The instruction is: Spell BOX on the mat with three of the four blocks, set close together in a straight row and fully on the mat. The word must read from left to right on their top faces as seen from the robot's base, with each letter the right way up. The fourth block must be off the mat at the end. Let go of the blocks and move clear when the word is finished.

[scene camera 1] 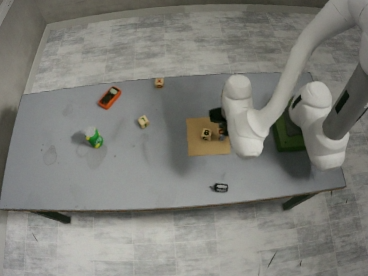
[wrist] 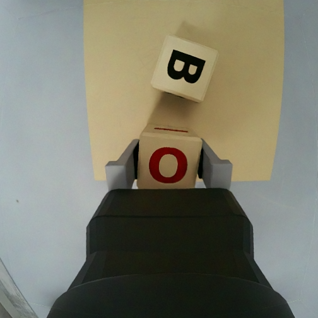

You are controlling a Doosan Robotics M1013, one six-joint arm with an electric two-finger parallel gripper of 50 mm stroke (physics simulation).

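The B block (scene camera 1: 206, 134) (wrist: 185, 69) sits on the tan mat (scene camera 1: 195, 149) (wrist: 112, 100), its letter turned clockwise in the wrist view. My gripper (wrist: 167, 150) is shut on the O block (wrist: 169, 183), whose red O faces the wrist camera. The O block is close to the B block with a gap between them, over the mat's near edge in the wrist view; its height is hard to tell. In the scene view the arm mostly hides it. The X block (scene camera 1: 159, 82) is off the mat, at the table's upper edge. The fourth block (scene camera 1: 143, 121) is left of the mat, its mark unclear.
An orange multimeter (scene camera 1: 109, 97) and a green can (scene camera 1: 94, 138) stand at the left of the table (scene camera 1: 60, 175). A small black tool (scene camera 1: 220, 187) lies below the mat. A green base (scene camera 1: 289, 143) is at the right, by the arm.
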